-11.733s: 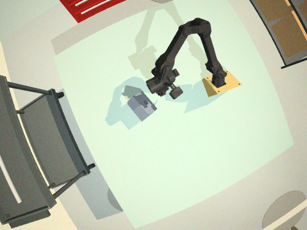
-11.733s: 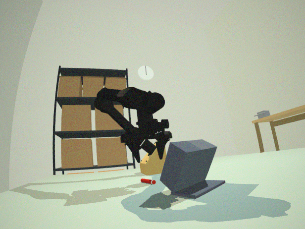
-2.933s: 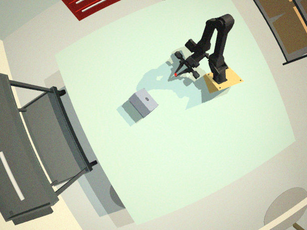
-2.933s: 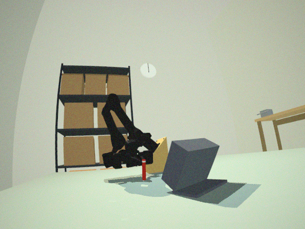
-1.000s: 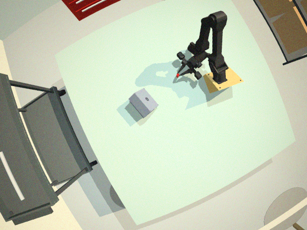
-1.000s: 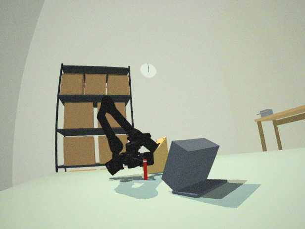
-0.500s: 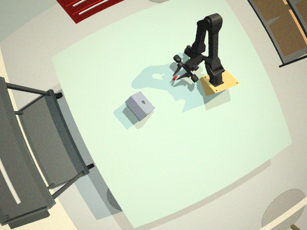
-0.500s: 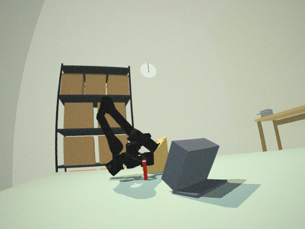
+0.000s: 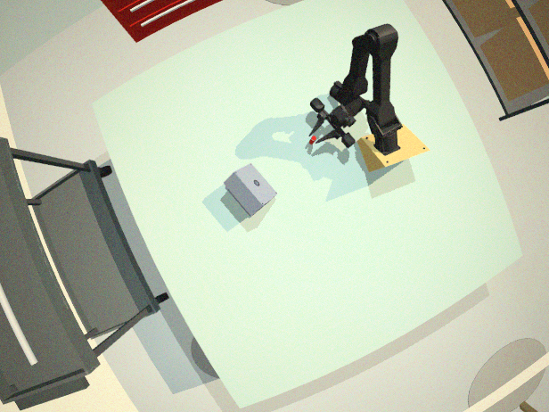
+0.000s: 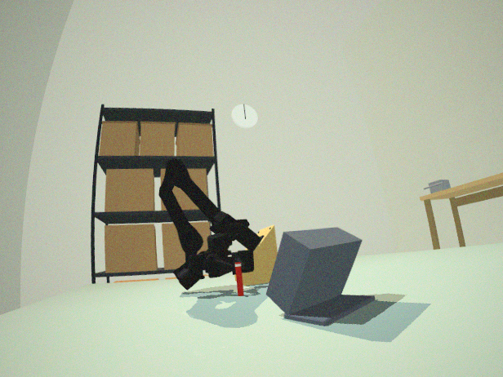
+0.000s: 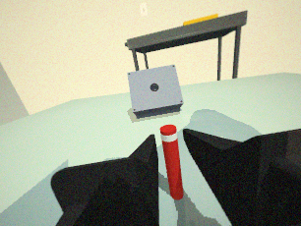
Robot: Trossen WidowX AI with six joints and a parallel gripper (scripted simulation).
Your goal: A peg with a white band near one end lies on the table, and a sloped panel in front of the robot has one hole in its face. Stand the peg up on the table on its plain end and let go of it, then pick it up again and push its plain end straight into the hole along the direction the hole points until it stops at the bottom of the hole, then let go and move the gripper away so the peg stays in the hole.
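My gripper tip is 1 cm past the red peg and 1 cm above it. Also, from my gripper tip: grey sloped panel 23 cm ahead, 6 cm to the left.
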